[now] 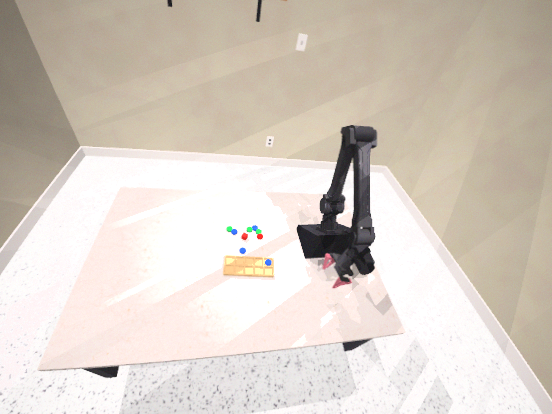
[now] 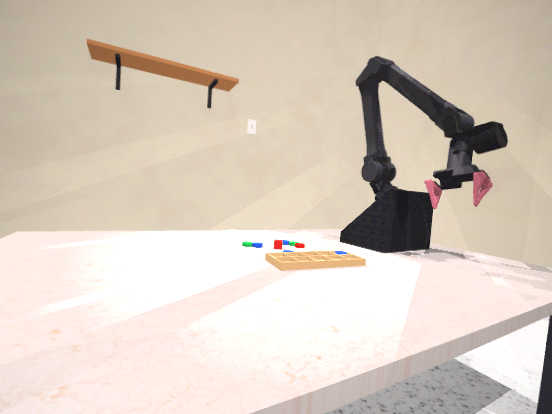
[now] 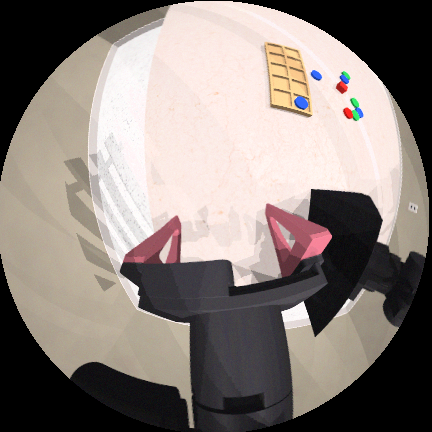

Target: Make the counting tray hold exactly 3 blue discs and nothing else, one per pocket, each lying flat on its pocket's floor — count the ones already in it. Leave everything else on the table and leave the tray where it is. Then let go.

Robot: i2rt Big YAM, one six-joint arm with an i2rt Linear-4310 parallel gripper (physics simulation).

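A wooden tray (image 1: 248,275) (image 2: 325,265) (image 3: 291,111) with two rows of pockets has one blue disc (image 1: 268,262) (image 2: 340,252) (image 3: 301,103) in the back-row corner pocket nearest the arm base; its exact seating is too small to tell. A second blue disc (image 1: 242,250) (image 2: 288,251) (image 3: 316,75) lies on the table just behind the tray. Two more blue discs lie farther back, one (image 1: 234,232) (image 2: 257,245) (image 3: 345,79) at left and one (image 1: 255,227) (image 3: 359,113) at right, each beside green. My gripper (image 1: 329,277) (image 2: 456,207) (image 3: 222,213) is open and empty, high and right of the tray.
Green discs (image 1: 229,229) (image 1: 249,229) (image 1: 258,231), a red disc (image 1: 260,236) (image 3: 348,113) and a red cube (image 1: 244,236) (image 2: 278,244) (image 3: 341,87) lie behind the tray. The black arm base (image 2: 395,225) stands to the right. A wall shelf (image 2: 160,65) hangs behind.
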